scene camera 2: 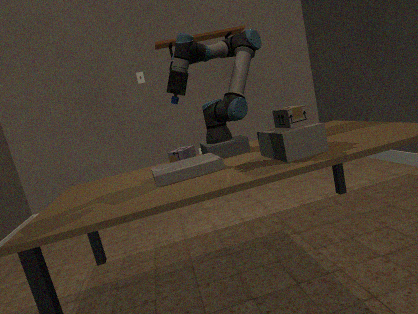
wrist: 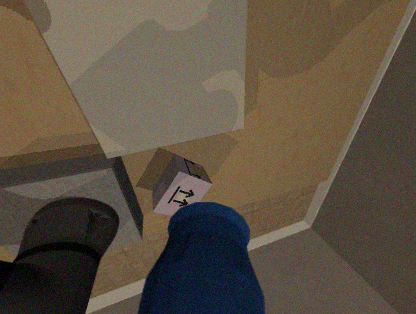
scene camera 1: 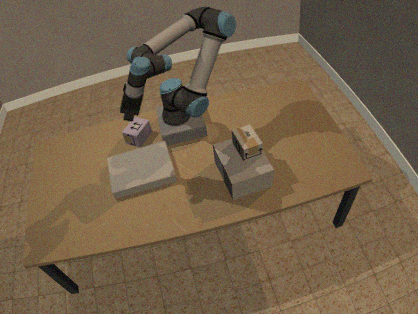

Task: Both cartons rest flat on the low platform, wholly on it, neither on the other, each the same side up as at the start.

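Pixels of known places: hand, its tool point: (scene camera 2: pixel 174 103) (wrist: pixel 208 235); arm's base, origin of its link: (scene camera 2: pixel 219 140) (wrist: pixel 79 224) (scene camera 1: pixel 176 116).
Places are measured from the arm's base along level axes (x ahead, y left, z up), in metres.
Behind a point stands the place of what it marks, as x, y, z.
The lilac carton (scene camera 1: pixel 137 131) {0.097, -0.206, 0.007} (scene camera 2: pixel 182 153) {0.128, -0.210, -0.009} (wrist: pixel 183 192) {0.070, -0.222, 0.007} rests on the table behind the low platform (scene camera 1: pixel 142 170) {0.334, -0.165, -0.033} (scene camera 2: pixel 187 170) {0.422, -0.165, -0.046} (wrist: pixel 165 90) {0.293, -0.176, -0.034}, close to its rear edge and apart from it. Its face with two arrows is seen from above. The white and tan carton (scene camera 1: pixel 247 141) {0.352, 0.341, 0.122} (scene camera 2: pixel 290 116) {0.399, 0.327, 0.089} rests on top of the taller grey block (scene camera 1: pixel 252 180) {0.486, 0.347, 0.015} (scene camera 2: pixel 305 142) {0.486, 0.349, -0.021}. My gripper, a blue suction cup (scene camera 2: pixel 174 100) (wrist: pixel 209 220), hangs in the air well above the lilac carton, touching nothing. It is off and holds nothing, so it is open. In scene camera 1 the cup is hidden or too dark to tell.
The arm's grey base block (scene camera 1: pixel 185 132) {0.115, 0.048, -0.018} (scene camera 2: pixel 227 146) {0.118, 0.036, -0.026} (wrist: pixel 127 200) {0.044, -0.095, -0.013} stands behind the platform, beside the lilac carton. The wooden table (scene camera 1: pixel 150 220) {0.593, -0.120, -0.081} (scene camera 2: pixel 125 205) {0.643, -0.397, -0.082} carries the blocks. A wooden wall shelf (scene camera 2: pixel 200 37) shows behind the arm in scene camera 2.
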